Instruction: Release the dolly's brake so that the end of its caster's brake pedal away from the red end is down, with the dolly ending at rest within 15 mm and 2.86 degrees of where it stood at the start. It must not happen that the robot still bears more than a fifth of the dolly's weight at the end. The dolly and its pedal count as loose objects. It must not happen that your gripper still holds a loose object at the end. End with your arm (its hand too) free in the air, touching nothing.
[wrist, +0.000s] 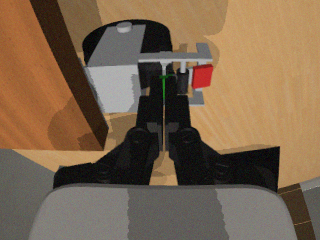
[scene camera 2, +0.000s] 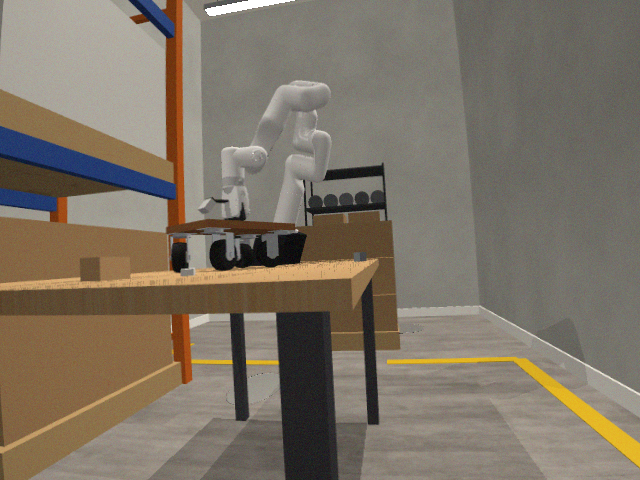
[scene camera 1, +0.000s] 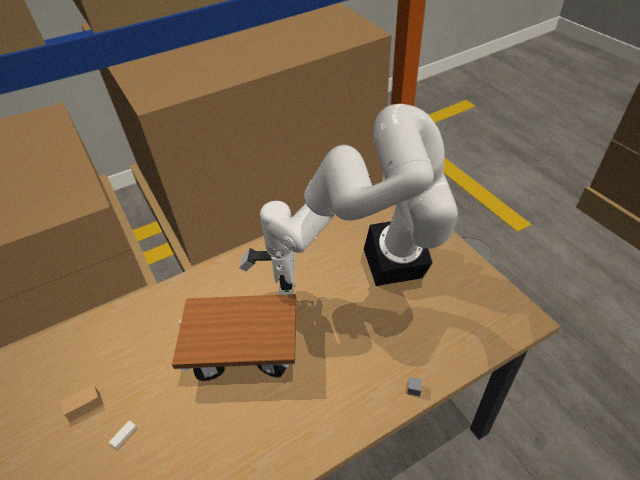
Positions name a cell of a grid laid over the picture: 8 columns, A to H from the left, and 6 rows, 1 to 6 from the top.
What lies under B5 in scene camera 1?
A tan block.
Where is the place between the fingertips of my gripper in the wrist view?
At E3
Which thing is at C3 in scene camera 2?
My gripper.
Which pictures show the tan block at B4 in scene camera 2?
Scene camera 2 and scene camera 1 only.
